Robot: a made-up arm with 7 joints.
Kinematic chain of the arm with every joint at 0, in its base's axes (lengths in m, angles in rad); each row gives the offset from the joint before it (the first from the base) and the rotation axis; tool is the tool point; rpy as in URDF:
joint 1: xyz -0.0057 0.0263 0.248 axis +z
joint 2: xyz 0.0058 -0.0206 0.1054 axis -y
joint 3: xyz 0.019 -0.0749 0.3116 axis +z
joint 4: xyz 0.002 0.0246 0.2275 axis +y
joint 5: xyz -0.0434 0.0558 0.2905 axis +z
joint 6: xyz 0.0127 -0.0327 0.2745 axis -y
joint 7: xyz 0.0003 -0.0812 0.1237 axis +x
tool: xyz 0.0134 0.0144 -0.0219 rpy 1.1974 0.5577 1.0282
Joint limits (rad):
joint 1: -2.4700..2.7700
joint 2: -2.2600..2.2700
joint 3: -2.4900..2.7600
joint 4: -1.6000..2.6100
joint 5: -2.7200..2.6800
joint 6: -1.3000..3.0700
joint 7: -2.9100..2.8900
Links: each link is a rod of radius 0.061 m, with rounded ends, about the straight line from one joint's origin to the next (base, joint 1, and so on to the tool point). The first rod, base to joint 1, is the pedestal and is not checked.
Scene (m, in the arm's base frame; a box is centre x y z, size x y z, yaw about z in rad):
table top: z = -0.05
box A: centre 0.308 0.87 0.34 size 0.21 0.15 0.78 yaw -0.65
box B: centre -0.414 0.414 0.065 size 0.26 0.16 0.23 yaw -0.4
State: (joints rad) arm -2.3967 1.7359 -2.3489 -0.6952 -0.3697 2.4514 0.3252
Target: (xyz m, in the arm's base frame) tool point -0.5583 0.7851 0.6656
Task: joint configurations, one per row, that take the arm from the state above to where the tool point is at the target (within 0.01 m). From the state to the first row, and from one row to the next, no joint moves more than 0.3 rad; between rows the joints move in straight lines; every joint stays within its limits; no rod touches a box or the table.
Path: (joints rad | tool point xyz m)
1: -2.2167 1.5298 -2.3959 -0.7222 -0.2409 2.4547 0.1337 | 0.6290 0.5552 0.7160
2: -2.0368 1.3236 -2.4430 -0.7492 -0.1122 2.4580 -0.0578 | 0.4786 0.5782 0.8772
3: -1.8568 1.1175 -2.4900 -0.7761 0.0166 2.4614 -0.2492 | 0.3314 0.5382 1.0157
4: -1.6120 1.2194 -2.4900 -0.6642 -0.1063 2.4613 -0.0989 | 0.1773 0.7081 0.9527
5: -1.3672 1.3212 -2.4900 -0.5523 -0.2291 2.4613 0.0513 | -0.0400 0.8192 0.8728
6: -1.1224 1.4231 -2.4900 -0.4404 -0.3520 2.4613 0.2016 | -0.2961 0.8491 0.7766
7: -0.8777 1.5250 -2.4900 -0.3285 -0.4749 2.4613 0.3519 | -0.5583 0.7851 0.6656

